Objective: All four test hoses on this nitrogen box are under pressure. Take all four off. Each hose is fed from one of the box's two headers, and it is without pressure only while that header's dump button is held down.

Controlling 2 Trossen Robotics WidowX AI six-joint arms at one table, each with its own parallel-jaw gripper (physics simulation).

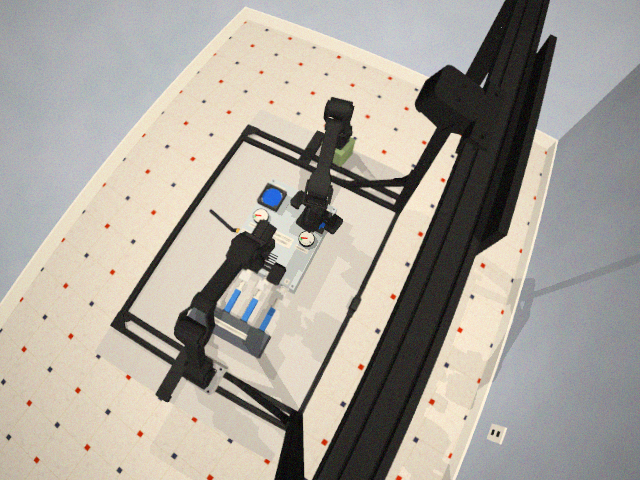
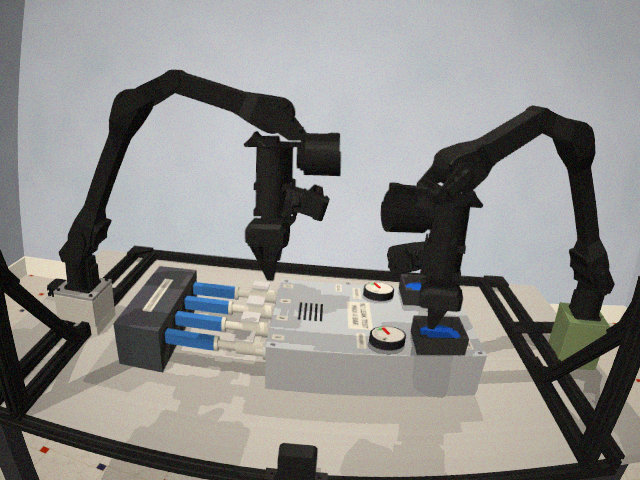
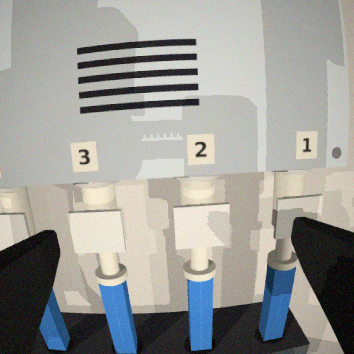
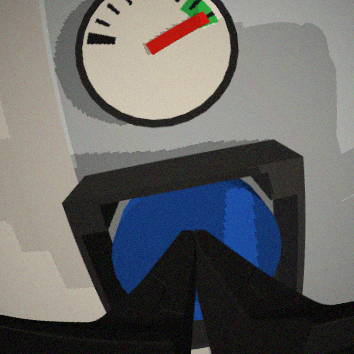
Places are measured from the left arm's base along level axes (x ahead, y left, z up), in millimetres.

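Pixels of known places: left gripper, fingertip midpoint: (image 1: 259,268) (image 2: 273,270) (image 3: 176,238); right gripper, fingertip midpoint: (image 2: 430,328) (image 4: 192,241); left arm's base, link origin: (image 1: 204,374) (image 2: 82,285); right arm's base, link origin: (image 1: 338,141) (image 2: 584,313).
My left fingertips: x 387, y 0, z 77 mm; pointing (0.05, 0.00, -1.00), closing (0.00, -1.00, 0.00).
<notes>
For each thing: its top centre in the pictures, then the offset to it from my left fingertips. "*": a spot on its surface instead.
- hose 1, surface spot: (image 3: 277,300) (image 2: 194,334) * 117 mm back, 88 mm right, 92 mm down
- hose 2, surface spot: (image 3: 200,310) (image 2: 203,317) * 117 mm back, 21 mm right, 92 mm down
- hose 3, surface spot: (image 3: 117,310) (image 2: 214,301) * 113 mm back, 47 mm left, 92 mm down
- hose 4, surface spot: (image 3: 56,325) (image 2: 208,288) * 137 mm back, 109 mm left, 94 mm down
- header 1 dump button, top centre: (image 4: 198,260) (image 2: 439,334) 274 mm ahead, 75 mm right, 60 mm down
- header 1 gauge, surface spot: (image 4: 155,85) (image 2: 397,335) (image 1: 309,235) * 203 mm ahead, 79 mm right, 62 mm down
- header 2 button, top centre: (image 2: 422,289) (image 1: 272,197) 271 mm ahead, 115 mm left, 60 mm down
- thin black hose, surface spot: (image 1: 222,219) * 127 mm ahead, 264 mm left, 142 mm down
Blue hoses with cream ends, hose 1 (image 2: 191,339) (image 3: 277,300), hose 2 (image 2: 200,321) (image 3: 200,310), hose 3 (image 2: 207,304) (image 3: 117,310) and hose 4 (image 2: 215,290) (image 3: 56,325), run from ports on the grey box (image 2: 372,372) (image 3: 225,45). My left gripper (image 1: 268,253) (image 2: 269,277) (image 3: 176,238) is open and empty above the hose ends, its fingers spanning hoses 2 and 3. My right gripper (image 2: 435,325) (image 4: 192,241) is shut and empty over the header 1 dump button (image 2: 448,333) (image 4: 170,215); contact is unclear. The header 1 gauge (image 1: 306,238) (image 2: 387,336) (image 4: 155,85) has its needle in the green.
The header 2 button (image 1: 272,196) (image 2: 412,285) and gauge (image 1: 260,215) (image 2: 378,290) are on the box's far side. A dark block (image 1: 237,330) (image 2: 139,341) holds the hoses' other ends. A black frame (image 2: 206,259) surrounds the work area. A thin black hose (image 1: 222,219) joins the box's side.
</notes>
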